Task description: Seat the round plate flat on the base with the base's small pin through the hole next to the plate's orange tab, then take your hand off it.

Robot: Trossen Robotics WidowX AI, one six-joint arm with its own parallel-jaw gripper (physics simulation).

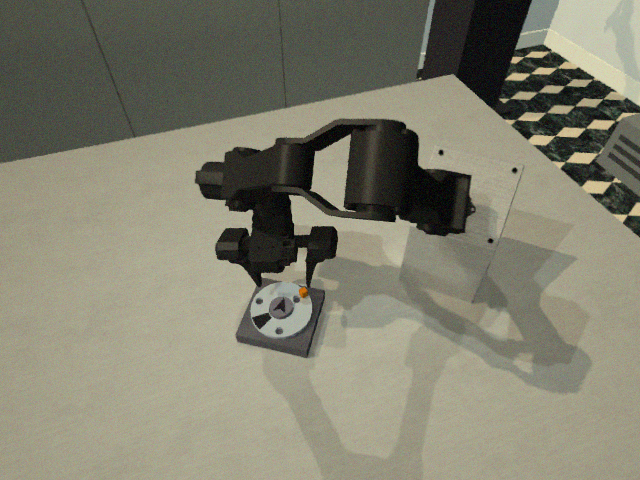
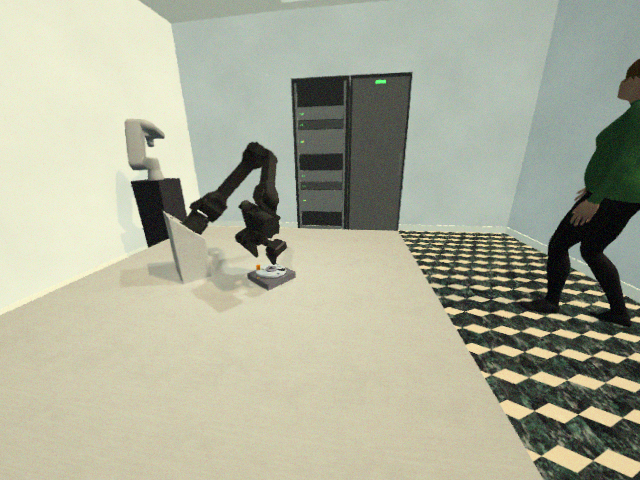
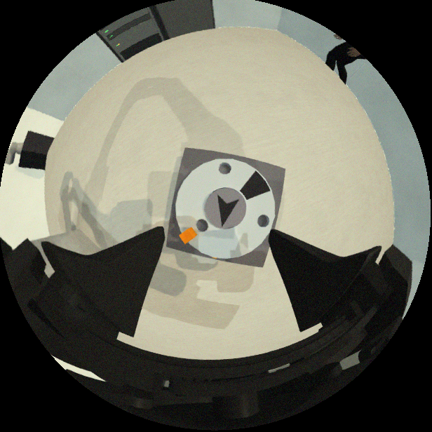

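Where they show: gripper, between the fingertips: [image 1: 284, 285] [image 2: 265, 260]; arm's base, origin of its link: [image 1: 447, 206] [image 2: 190, 229].
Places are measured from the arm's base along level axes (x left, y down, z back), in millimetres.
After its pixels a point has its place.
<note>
The round white plate [image 1: 297, 317] @[z -270, x 28, y 148 mm] [image 2: 263, 272] @[z -273, x -30, y 143 mm] [image 3: 192, 192] lies on the dark square base [image 1: 305, 341] @[z -270, x 70, y 158 mm] [image 2: 268, 283] @[z -307, x -77, y 158 mm] [image 3: 274, 175] and looks about level; a slight tilt cannot be told. Its orange tab [image 1: 303, 292] @[z -248, x -4, y 128 mm] [image 2: 257, 267] @[z -246, x -14, y 133 mm] [image 3: 188, 235] stands at the rim beside one hole. The hole looks dark grey; I cannot make out whether the pin is in it. The base's round hub with a black arrow shows in the plate's centre. My gripper [image 1: 284, 285] @[z -279, x -12, y 104 mm] [image 2: 265, 258] @[z -279, x -12, y 104 mm] [image 3: 217, 234] is open and empty, above the base's tab side, its fingertips apart from the plate.
A pale slanted panel [image 1: 496, 206] @[z 62, x 38, y -14 mm] [image 2: 188, 253] @[z -15, x -55, y 72 mm] stands at the arm's foot. A black pedestal [image 2: 155, 206] with a pale device stands behind the table. A dark server cabinet [image 2: 375, 155] is at the far wall. A person in green [image 2: 615, 149] stands beyond the table edge.
</note>
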